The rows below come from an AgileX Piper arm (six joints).
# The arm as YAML. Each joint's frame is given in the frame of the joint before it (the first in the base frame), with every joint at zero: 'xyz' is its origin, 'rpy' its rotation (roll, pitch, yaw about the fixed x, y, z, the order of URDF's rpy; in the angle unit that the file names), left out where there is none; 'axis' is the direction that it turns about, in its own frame. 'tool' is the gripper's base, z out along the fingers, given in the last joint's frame.
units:
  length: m
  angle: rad
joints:
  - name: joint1
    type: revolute
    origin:
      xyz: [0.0, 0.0, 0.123]
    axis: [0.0, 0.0, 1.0]
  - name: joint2
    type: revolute
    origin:
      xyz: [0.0, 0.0, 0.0]
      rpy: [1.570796, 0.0, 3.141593]
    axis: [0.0, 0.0, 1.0]
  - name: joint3
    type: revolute
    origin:
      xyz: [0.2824, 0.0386, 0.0]
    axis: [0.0, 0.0, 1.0]
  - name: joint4
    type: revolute
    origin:
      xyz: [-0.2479, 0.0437, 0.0]
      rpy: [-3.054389, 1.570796, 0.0]
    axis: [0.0, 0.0, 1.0]
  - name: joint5
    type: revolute
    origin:
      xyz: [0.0, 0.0, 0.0]
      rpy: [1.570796, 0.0, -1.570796]
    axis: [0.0, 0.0, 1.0]
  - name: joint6
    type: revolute
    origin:
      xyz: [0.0, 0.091, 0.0]
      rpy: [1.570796, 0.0, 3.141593]
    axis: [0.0, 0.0, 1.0]
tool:
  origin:
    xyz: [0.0, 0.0, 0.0]
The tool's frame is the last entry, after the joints.
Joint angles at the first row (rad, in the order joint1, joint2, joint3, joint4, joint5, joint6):
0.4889, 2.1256, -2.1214, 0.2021, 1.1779, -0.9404
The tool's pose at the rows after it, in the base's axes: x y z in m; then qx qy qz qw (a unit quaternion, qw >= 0):
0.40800 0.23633 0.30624 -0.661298 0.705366 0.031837 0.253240
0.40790 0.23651 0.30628 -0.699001 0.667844 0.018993 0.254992
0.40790 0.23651 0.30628 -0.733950 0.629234 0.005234 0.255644
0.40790 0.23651 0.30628 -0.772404 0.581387 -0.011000 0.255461
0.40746 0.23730 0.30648 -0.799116 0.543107 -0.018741 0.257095
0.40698 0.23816 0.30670 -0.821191 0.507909 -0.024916 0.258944
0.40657 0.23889 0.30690 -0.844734 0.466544 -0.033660 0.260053
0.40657 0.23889 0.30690 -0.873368 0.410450 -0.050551 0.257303
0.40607 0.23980 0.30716 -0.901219 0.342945 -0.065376 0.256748
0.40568 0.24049 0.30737 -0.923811 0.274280 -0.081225 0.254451
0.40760 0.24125 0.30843 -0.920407 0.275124 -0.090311 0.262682
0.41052 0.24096 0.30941 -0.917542 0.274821 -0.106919 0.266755
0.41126 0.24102 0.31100 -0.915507 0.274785 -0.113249 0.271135
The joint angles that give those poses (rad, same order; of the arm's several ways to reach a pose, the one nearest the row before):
0.4888, 2.1256, -2.1214, 0.2042, 1.1779, -1.0500
0.4888, 2.1256, -2.1214, 0.2068, 1.1779, -1.1605
0.4888, 2.1256, -2.1214, 0.2068, 1.1779, -1.2682
0.4888, 2.1256, -2.1214, 0.2068, 1.1779, -1.3953
0.4888, 2.1256, -2.1214, 0.2178, 1.1779, -1.4936
0.4888, 2.1256, -2.1214, 0.2298, 1.1779, -1.5816
0.4889, 2.1255, -2.1214, 0.2399, 1.1779, -1.6818
0.4889, 2.1255, -2.1214, 0.2399, 1.1779, -1.8123
0.4889, 2.1256, -2.1214, 0.2527, 1.1779, -1.9658
0.4888, 2.1256, -2.1214, 0.2625, 1.1779, -2.1174
0.4889, 2.1256, -2.1214, 0.2625, 1.1524, -2.1173
0.4888, 2.1256, -2.1214, 0.2459, 1.1219, -2.1173
0.4889, 2.1235, -2.1214, 0.2438, 1.1082, -2.1173

